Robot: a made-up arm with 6 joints. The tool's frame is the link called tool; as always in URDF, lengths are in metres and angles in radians. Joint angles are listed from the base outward.
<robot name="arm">
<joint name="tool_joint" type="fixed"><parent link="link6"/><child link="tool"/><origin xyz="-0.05 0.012 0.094" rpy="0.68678 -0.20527 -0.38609"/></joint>
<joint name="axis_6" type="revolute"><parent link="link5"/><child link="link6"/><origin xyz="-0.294 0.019 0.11"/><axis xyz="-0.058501 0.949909 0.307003"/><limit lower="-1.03" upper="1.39"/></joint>
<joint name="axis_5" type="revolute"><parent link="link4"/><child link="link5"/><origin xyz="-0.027 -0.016 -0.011"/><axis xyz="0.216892 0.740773 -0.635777"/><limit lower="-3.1" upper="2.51"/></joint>
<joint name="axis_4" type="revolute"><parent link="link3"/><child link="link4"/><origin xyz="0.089 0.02 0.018"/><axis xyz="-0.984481 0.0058 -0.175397"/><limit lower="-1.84" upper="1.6"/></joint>
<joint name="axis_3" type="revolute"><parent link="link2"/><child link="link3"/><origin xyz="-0.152 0.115 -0.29"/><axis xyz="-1 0 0"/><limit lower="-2.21" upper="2.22"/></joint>
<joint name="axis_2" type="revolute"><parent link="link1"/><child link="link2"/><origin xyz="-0.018 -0.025 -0.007"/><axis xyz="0 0 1"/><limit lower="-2.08" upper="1.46"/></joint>
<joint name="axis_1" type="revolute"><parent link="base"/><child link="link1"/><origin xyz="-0.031 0.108 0.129"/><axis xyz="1 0 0"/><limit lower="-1.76" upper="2.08"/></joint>
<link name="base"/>
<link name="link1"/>
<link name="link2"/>
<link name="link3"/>
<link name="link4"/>
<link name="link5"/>
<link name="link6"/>
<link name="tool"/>
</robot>
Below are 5 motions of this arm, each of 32 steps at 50 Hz.
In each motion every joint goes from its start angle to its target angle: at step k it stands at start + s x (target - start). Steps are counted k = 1, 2, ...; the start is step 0. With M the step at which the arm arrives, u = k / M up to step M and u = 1 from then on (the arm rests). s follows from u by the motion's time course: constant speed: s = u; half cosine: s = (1 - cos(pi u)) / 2; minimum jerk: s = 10 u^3 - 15 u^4 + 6 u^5.
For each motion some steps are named. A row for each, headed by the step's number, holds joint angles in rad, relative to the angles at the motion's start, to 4 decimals.
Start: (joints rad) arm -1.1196 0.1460 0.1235 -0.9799 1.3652 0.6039
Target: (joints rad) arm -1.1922 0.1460 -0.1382 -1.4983 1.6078 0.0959
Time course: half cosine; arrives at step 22
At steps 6, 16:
6: -0.0125 0.0000 -0.0452 -0.0895 0.0419 -0.0877
16: -0.0601 0.0000 -0.2165 -0.4289 0.2007 -0.4203

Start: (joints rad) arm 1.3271 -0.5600 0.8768 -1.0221 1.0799 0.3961
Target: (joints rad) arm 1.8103 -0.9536 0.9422 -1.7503 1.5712 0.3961
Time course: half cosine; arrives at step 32
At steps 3, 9, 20, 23, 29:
3: 0.0104 -0.0085 0.0014 -0.0157 0.0106 0.0000
9: 0.0883 -0.0720 0.0120 -0.1331 0.0898 0.0000
20: 0.3341 -0.2721 0.0452 -0.5034 0.3397 0.0000
23: 0.3949 -0.3216 0.0534 -0.5951 0.4015 0.0000
29: 0.4728 -0.3851 0.0640 -0.7125 0.4807 0.0000

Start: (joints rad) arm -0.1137 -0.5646 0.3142 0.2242 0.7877 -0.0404
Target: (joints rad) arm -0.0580 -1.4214 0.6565 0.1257 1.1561 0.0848
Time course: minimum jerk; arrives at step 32
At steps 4, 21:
4: 0.0009 -0.0138 0.0055 -0.0016 0.0059 0.0020
21: 0.0431 -0.6636 0.2651 -0.0763 0.2853 0.0970

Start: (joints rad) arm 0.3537 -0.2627 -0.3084 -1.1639 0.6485 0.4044
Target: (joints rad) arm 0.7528 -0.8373 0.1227 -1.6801 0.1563 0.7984
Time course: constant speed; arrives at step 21
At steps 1, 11, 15, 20, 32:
1: 0.0190 -0.0274 0.0205 -0.0246 -0.0234 0.0188
11: 0.2091 -0.3010 0.2258 -0.2704 -0.2578 0.2064
15: 0.2851 -0.4104 0.3079 -0.3687 -0.3516 0.2814
20: 0.3801 -0.5472 0.4106 -0.4916 -0.4688 0.3752
32: 0.3991 -0.5746 0.4311 -0.5162 -0.4922 0.3940

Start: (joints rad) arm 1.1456 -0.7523 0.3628 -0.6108 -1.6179 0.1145
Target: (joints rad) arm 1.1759 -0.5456 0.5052 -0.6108 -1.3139 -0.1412
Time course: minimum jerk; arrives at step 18
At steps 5, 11, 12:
5: 0.0041 0.0279 0.0192 0.0000 0.0410 -0.0345
11: 0.0213 0.1450 0.0999 0.0000 0.2133 -0.1794
12: 0.0239 0.1633 0.1125 0.0000 0.2402 -0.2020

